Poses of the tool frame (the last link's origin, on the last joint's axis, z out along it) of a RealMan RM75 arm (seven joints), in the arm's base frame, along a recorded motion.
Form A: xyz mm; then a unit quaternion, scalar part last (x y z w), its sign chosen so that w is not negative.
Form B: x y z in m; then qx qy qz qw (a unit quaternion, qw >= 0). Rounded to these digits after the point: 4 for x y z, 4 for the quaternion.
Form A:
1: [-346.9, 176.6, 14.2, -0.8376, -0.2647, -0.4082, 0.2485]
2: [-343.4, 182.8, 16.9, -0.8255, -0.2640, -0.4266, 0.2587]
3: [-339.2, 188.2, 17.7, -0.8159, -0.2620, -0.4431, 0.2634]
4: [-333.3, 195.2, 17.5, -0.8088, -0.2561, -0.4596, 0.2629]
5: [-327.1, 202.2, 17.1, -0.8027, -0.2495, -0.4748, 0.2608]
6: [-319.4, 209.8, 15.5, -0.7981, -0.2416, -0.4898, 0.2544]
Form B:
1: [-0.3469, 0.1766, 0.0142, -0.8376, -0.2647, -0.4082, 0.2485]
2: [-0.3434, 0.1828, 0.0169, -0.8255, -0.2640, -0.4266, 0.2587]
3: [-0.3392, 0.1882, 0.0177, -0.8159, -0.2620, -0.4431, 0.2634]
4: [-0.3333, 0.1952, 0.0175, -0.8088, -0.2561, -0.4596, 0.2629]
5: [-0.3271, 0.2022, 0.0171, -0.8027, -0.2495, -0.4748, 0.2608]
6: [-0.3194, 0.2098, 0.0155, -0.7981, -0.2416, -0.4898, 0.2544]
